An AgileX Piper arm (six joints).
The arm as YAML. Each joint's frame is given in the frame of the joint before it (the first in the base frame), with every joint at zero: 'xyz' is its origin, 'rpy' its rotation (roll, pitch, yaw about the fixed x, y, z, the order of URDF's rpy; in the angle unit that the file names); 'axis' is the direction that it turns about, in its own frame. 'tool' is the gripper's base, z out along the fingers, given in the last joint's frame.
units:
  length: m
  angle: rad
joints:
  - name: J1
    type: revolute
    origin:
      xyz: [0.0, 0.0, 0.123]
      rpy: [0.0, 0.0, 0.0]
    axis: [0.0, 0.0, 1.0]
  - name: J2
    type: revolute
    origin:
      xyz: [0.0, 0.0, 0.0]
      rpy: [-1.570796, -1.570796, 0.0]
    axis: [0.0, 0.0, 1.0]
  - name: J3
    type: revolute
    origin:
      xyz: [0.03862, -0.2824, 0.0]
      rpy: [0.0, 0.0, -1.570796]
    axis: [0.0, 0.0, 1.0]
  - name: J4
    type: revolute
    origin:
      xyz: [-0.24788, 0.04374, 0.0]
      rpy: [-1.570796, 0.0, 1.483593]
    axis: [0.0, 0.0, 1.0]
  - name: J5
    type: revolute
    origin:
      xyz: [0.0, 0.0, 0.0]
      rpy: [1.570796, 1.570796, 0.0]
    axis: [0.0, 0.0, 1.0]
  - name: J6
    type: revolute
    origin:
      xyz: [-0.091, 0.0, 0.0]
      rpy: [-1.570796, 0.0, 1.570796]
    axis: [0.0, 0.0, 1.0]
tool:
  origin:
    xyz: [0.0, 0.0, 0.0]
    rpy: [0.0, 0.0, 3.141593]
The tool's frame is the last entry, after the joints.
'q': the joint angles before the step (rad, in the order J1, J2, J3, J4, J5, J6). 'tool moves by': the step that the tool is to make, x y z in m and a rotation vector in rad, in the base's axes. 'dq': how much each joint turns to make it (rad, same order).
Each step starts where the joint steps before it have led.
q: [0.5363 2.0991 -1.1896 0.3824 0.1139 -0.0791]
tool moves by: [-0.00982 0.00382 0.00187 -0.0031 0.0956 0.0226]
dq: [0.0102 -0.0139 -0.0045 0.0232 0.1104 -0.0002]
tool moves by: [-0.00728 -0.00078 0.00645 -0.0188 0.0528 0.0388]
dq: [0.0012 -0.0255 0.0018 -0.0139 0.0858 -0.0050]
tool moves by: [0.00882 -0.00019 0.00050 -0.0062 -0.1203 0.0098]
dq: [0.0001 0.0078 0.0044 -0.0485 -0.1190 -0.0066]
